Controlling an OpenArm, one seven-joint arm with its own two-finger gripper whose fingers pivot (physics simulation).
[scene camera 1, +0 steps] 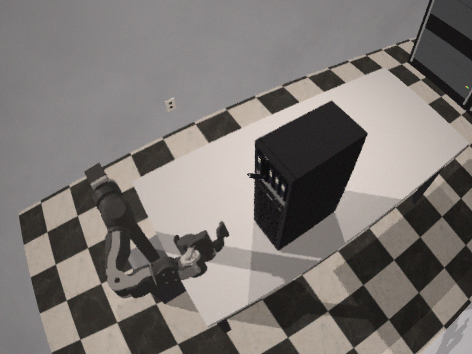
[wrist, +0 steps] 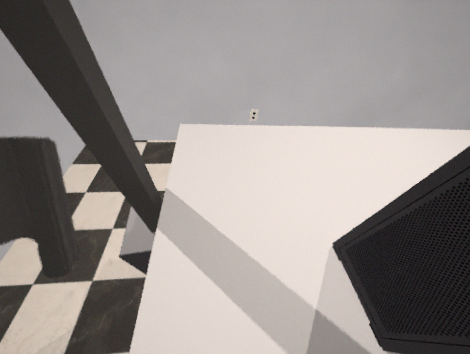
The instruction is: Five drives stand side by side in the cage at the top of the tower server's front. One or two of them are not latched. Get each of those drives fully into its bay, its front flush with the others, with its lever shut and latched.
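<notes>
The black tower server (scene camera 1: 315, 170) (wrist: 415, 260) stands upright on the white table; the wrist view shows the lower part of its perforated front. In the scene view, the drive cage (scene camera 1: 272, 176) is at the top of the front, with bright marks on several drives. A dark lever (scene camera 1: 254, 175) sticks out from the cage towards the arm, near the second drive from the left; how far that drive stands out is too small to tell. No other lever visibly sticks out. My gripper (scene camera 1: 201, 233) is open and empty, in front of the tower, lower than the cage and apart from it.
The white table (scene camera 1: 200, 190) (wrist: 240, 200) carries the tower. The arm (scene camera 1: 117, 250) stands at the table's left end. A dark cabinet (scene camera 1: 447, 45) is at the upper right of the scene view. A dark bar (wrist: 95, 100) crosses the wrist view's upper left. A wall outlet (scene camera 1: 170, 104) (wrist: 254, 115) is behind.
</notes>
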